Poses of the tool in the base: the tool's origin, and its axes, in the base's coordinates. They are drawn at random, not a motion.
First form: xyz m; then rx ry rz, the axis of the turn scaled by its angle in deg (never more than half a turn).
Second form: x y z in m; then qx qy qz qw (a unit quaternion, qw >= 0). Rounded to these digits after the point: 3 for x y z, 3 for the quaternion.
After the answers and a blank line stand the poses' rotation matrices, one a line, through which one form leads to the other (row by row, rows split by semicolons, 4 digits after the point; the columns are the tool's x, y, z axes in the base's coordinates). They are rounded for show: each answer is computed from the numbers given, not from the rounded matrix.
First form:
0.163 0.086 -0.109 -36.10 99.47 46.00
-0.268 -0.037 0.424 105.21 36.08 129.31
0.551 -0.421 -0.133 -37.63 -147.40 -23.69
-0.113 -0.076 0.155 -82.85 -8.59 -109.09
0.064 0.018 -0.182 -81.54 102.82 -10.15
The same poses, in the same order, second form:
0.163 0.086 -0.109 -0.264 0.729 0.337 0.534
-0.268 -0.037 0.424 0.615 0.211 0.756 0.082
0.551 -0.421 -0.133 -0.238 -0.933 -0.150 0.225
-0.113 -0.076 0.155 -0.562 -0.058 -0.740 0.364
0.064 0.018 -0.182 -0.565 0.713 -0.070 0.410

-0.2888 -0.7455 0.6006; -0.0252 0.6331 0.7737; -0.9570 0.2084 -0.2016
-0.2306 0.1349 0.9636; 0.3835 -0.8976 0.2174; 0.8943 0.4197 0.1553
-0.7851 0.5118 -0.3489; 0.3767 0.8416 0.3870; 0.4917 0.1724 -0.8535
-0.1024 0.6050 0.7896; -0.4740 -0.7276 0.4960; 0.8746 -0.3234 0.3613
-0.0255 -0.7477 0.6635; -0.8630 0.3514 0.3629; -0.5045 -0.5634 -0.6543

